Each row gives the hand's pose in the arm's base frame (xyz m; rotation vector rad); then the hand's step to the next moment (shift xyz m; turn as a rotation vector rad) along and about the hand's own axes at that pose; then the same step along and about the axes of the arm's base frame.
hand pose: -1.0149 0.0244 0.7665 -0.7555 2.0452 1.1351
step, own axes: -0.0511 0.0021 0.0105 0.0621 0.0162 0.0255
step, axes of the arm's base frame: 0.0324 0.0185 0.0366 -0.0428 0.0196 -0.0505
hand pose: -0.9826 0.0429 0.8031 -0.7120 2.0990 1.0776
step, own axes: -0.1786 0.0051 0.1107 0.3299 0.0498 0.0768
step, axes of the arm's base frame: 0.1432 0.1253 0.0893 -0.2199 0.0362 -0.2599
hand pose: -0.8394 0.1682 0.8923 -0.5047 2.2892 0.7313
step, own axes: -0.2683 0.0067 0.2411 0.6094 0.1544 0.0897
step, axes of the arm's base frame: 0.3002 0.1958 0.0414 -0.4643 0.0822 -0.4254
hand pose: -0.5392 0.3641 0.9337 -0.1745 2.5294 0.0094
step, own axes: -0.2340 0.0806 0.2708 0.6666 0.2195 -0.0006
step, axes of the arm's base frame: 0.3338 0.1211 -0.0921 -0.5703 0.1356 -0.3858
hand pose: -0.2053 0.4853 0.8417 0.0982 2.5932 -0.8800
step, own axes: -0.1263 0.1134 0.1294 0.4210 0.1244 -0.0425
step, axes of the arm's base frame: 0.1825 0.0209 -0.1086 -0.3776 0.0995 -0.2051
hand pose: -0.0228 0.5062 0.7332 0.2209 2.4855 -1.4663
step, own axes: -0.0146 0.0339 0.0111 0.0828 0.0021 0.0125
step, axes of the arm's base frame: 0.0241 0.0066 -0.0294 -0.0771 -0.0095 -0.0313
